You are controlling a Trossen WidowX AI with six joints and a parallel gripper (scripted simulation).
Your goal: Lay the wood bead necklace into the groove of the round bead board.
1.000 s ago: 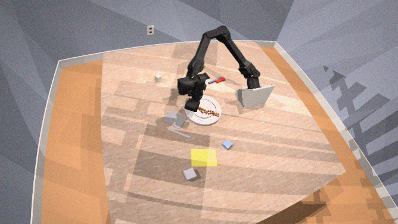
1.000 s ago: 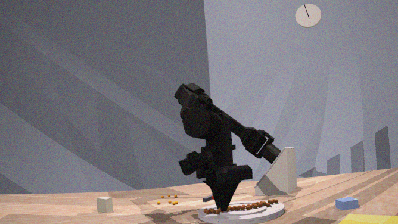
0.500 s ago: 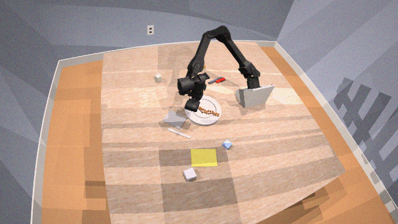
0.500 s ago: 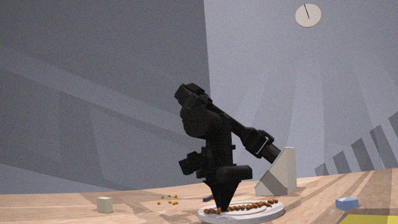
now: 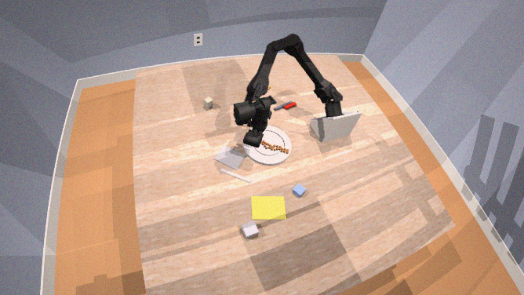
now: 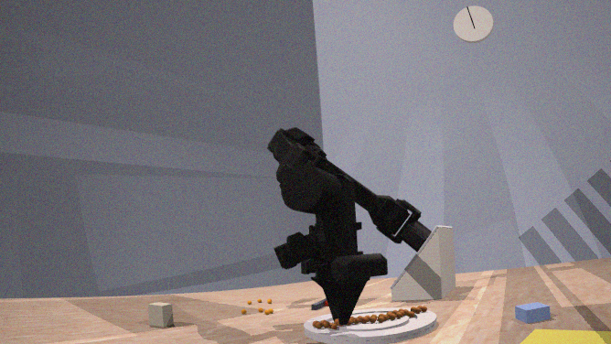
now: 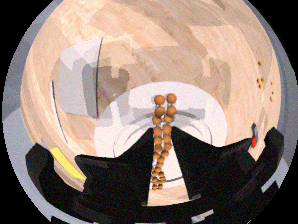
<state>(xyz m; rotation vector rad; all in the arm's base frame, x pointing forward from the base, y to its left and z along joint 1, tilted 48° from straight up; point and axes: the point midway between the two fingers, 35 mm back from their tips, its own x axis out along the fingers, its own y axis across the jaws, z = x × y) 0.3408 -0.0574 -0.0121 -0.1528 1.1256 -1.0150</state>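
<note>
Right now the grey sheet is 12 cm ahead of my gripper tip, 5 cm to the left of it and 1 cm below it. Also, from my gripper tip: blue block: 8 cm behind, 26 cm to the left, 1 cm below; stick: 12 cm ahead, 13 cm to the left, 1 cm below; red-tipped tool: 22 cm behind, 17 cm to the right, 1 cm below.
</note>
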